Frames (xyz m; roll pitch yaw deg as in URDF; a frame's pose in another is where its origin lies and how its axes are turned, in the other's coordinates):
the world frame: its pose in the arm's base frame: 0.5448 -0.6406 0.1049 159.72 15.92 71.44
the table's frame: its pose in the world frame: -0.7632 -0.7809 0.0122 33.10 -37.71 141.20
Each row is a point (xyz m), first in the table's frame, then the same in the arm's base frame.
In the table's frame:
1: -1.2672 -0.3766 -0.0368
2: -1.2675 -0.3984 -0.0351
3: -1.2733 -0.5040 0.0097
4: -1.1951 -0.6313 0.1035
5: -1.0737 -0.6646 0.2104
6: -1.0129 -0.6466 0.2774
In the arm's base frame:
1: -0.6625 0.0052 0.5743
2: -0.6450 0.0109 0.5862
3: -0.5447 0.0574 0.6170
4: -0.3687 0.0551 0.6051
5: -0.2404 0.0000 0.5169
6: -0.1962 -0.0294 0.4414

